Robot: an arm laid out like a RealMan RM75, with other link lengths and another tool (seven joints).
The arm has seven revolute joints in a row. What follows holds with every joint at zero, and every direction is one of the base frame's.
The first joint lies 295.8 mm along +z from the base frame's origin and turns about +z.
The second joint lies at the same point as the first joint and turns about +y.
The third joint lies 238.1 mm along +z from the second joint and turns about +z.
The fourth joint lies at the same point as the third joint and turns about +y.
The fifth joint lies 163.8 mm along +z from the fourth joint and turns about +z.
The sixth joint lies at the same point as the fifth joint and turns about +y.
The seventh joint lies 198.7 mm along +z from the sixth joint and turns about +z.
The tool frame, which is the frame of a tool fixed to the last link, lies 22 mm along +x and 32 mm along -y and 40 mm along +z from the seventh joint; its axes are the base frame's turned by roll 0, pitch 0.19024 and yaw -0.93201 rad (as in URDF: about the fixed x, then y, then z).
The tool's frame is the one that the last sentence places.
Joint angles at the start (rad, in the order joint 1, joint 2, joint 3, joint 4, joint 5, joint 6, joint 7):
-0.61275, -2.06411, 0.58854, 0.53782, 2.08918, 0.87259, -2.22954
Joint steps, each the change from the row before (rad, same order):
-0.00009, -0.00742, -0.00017, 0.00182, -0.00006, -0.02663, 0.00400
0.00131, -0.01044, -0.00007, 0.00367, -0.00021, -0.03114, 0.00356
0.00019, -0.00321, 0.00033, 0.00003, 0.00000, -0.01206, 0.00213
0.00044, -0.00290, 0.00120, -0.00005, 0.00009, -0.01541, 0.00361
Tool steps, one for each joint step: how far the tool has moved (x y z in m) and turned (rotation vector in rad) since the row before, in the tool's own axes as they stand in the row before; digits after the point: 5 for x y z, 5 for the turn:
0.00291, -0.00072, 0.00099, -0.00101, 0.02142, 0.00080
0.00305, -0.00148, 0.00098, -0.00057, 0.02504, -0.00104
0.00122, -0.00068, 0.00040, 0.00043, 0.00938, 0.00061
0.00209, -0.00073, 0.00037, 0.00061, 0.01269, 0.00287

